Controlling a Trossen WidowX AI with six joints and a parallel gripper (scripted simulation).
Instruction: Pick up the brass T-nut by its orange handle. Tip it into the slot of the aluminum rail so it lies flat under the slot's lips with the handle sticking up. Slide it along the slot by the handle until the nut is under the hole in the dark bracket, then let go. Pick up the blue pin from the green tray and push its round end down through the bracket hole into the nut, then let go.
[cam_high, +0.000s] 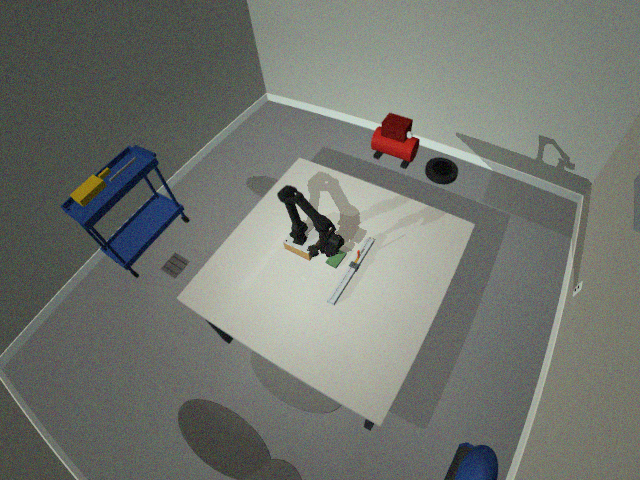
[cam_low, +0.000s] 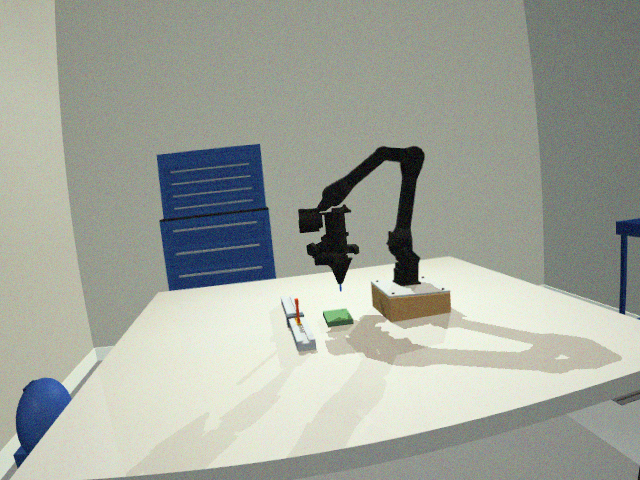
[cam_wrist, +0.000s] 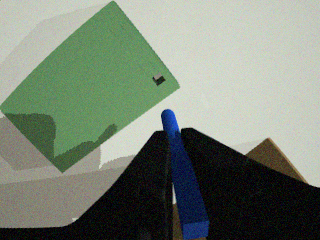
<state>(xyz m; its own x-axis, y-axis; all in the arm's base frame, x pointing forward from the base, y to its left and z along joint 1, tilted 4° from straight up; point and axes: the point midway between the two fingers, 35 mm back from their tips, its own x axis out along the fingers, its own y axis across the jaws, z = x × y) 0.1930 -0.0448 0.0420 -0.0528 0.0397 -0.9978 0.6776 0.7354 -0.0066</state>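
Right now the aluminum rail is 15 cm ahead of my gripper tip, 2 cm to the left of it and 7 cm below it. From my gripper tip the other things lie so: blue pin: right at my gripper tip; green tray: 2 cm ahead, 2 cm to the left, 8 cm below.
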